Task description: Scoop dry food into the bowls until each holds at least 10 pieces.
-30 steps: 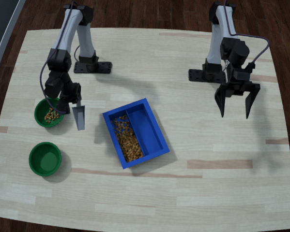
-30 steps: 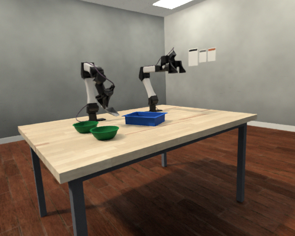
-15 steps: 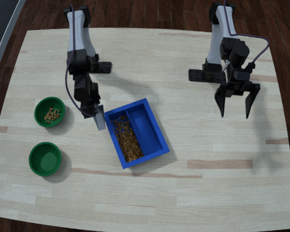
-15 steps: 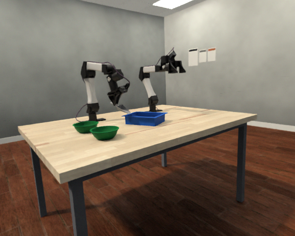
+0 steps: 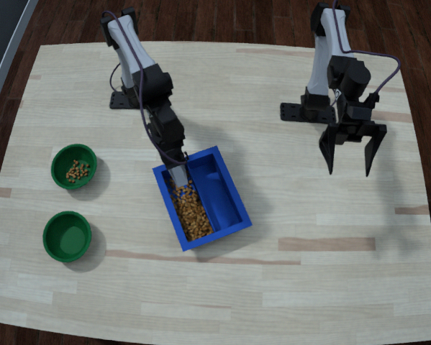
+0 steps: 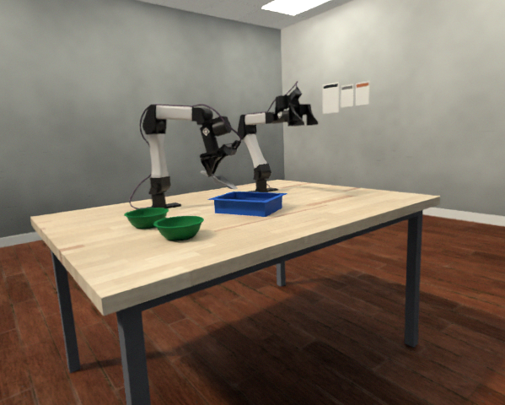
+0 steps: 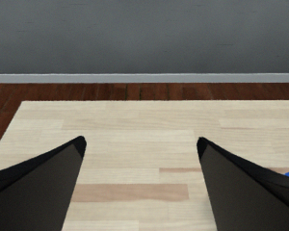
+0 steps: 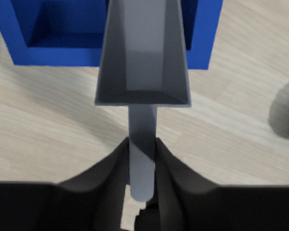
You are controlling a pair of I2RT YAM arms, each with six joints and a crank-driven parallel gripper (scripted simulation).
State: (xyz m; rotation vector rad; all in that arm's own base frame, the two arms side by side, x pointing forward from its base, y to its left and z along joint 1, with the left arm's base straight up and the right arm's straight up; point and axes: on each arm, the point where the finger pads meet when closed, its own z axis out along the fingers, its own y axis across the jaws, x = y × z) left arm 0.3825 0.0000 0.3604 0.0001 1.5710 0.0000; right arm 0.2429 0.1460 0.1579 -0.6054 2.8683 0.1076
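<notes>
Now: the blue box 12 cm ahead of my right hand, 11 cm to the left of it and 11 cm below it. Also, from my right hand: grey scoop (4 cm ahead, 2 cm to the left, 2 cm below).
</notes>
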